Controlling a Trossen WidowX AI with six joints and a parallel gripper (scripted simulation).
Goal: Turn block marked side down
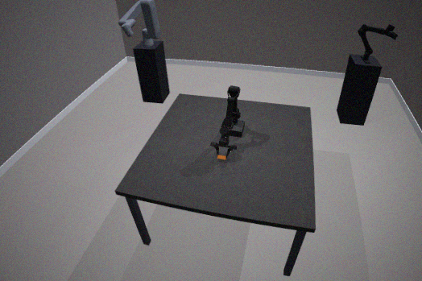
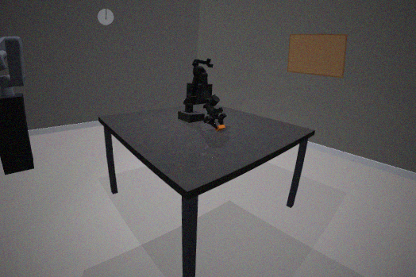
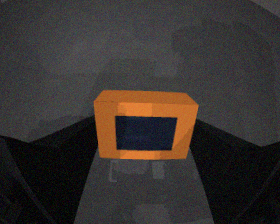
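Now: the orange block 10 mm behind my gripper tip and 10 mm above it.
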